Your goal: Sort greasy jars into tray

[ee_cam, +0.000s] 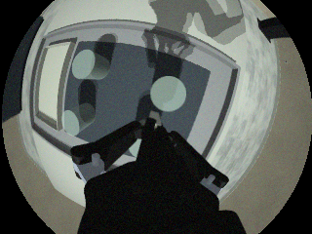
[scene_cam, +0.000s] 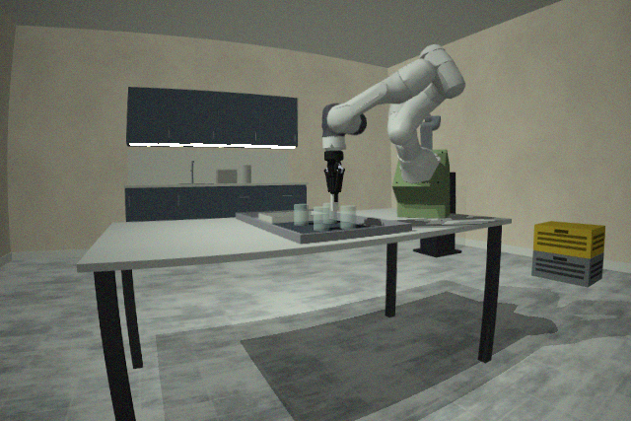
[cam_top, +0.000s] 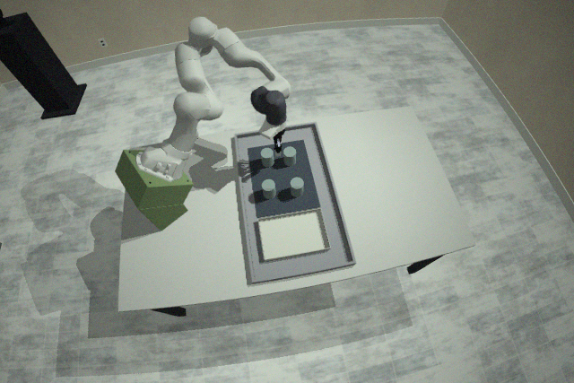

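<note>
The dark drying mat is 1 cm ahead of my hand, 8 cm to the right of it and 11 cm below it. Also, from my hand: white tray (4 cm ahead, 40 cm to the right, 10 cm below); then grey steel surround (3 cm ahead, 19 cm to the right, 11 cm below).
</note>
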